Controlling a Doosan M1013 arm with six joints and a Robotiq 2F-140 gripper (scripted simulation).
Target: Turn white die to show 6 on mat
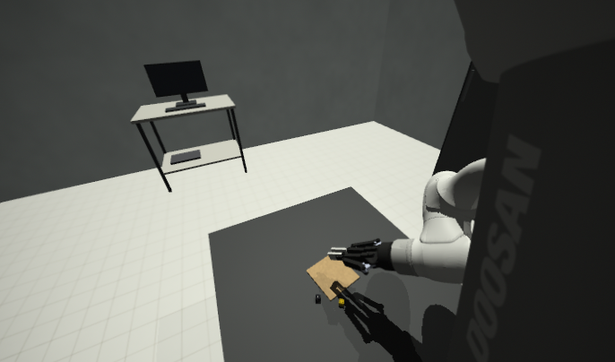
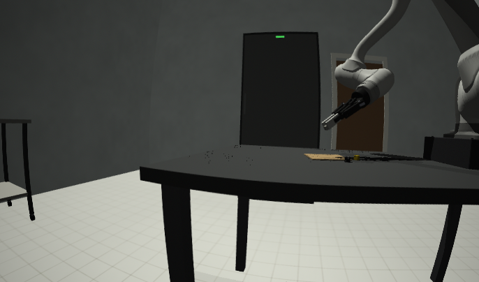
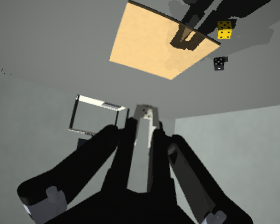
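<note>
The tan mat is 10 mm ahead of my hand, 10 mm to the left of it and 120 mm below it. Also, from my hand: yellow die 90 mm behind, 50 mm to the left, 120 mm below; then white die 20 mm ahead, 10 mm to the left, 20 mm below; then black die 30 mm behind, 110 mm to the left, 120 mm below.
</note>
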